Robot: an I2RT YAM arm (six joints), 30 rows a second.
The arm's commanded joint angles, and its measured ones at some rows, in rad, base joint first. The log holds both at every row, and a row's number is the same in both.
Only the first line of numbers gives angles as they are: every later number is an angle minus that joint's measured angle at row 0.
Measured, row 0:
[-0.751 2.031 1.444 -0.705 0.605 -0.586]
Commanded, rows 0 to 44:
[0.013 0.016 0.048 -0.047 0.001 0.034]
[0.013 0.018 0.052 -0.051 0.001 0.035]
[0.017 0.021 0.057 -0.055 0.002 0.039]
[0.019 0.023 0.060 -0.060 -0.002 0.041]
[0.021 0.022 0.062 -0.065 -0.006 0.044]
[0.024 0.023 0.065 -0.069 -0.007 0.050]
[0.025 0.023 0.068 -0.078 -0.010 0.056]
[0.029 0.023 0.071 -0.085 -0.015 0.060]
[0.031 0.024 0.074 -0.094 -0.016 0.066]
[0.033 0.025 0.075 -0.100 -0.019 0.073]
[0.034 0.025 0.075 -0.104 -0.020 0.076]
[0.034 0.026 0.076 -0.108 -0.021 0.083]
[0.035 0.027 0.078 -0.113 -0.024 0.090]
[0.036 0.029 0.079 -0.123 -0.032 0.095]
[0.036 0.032 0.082 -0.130 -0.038 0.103]
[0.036 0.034 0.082 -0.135 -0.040 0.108]
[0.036 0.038 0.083 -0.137 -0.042 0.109]
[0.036 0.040 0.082 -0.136 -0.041 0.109]
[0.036 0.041 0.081 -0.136 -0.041 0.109]
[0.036 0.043 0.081 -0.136 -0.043 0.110]
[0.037 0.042 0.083 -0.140 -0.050 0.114]
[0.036 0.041 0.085 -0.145 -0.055 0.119]
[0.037 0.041 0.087 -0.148 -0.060 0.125]
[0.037 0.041 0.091 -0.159 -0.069 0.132]
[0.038 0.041 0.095 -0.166 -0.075 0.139]
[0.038 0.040 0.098 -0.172 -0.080 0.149]
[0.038 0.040 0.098 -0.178 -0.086 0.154]
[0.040 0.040 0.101 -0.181 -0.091 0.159]
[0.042 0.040 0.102 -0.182 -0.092 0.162]
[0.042 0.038 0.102 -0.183 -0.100 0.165]
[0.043 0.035 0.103 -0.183 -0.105 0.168]
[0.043 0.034 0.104 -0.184 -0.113 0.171]
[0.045 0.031 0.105 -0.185 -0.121 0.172]
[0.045 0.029 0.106 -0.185 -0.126 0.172]
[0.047 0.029 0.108 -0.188 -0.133 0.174]
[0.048 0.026 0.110 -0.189 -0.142 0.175]
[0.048 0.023 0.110 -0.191 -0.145 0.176]
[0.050 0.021 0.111 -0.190 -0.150 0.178]
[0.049 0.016 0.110 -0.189 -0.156 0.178]
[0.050 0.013 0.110 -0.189 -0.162 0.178]
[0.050 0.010 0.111 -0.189 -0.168 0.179]
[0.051 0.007 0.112 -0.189 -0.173 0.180]
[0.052 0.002 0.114 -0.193 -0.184 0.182]
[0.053 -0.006 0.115 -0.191 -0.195 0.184]
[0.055 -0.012 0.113 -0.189 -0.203 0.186]
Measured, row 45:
[0.045 0.028 0.074 -0.161 -0.160 0.157]
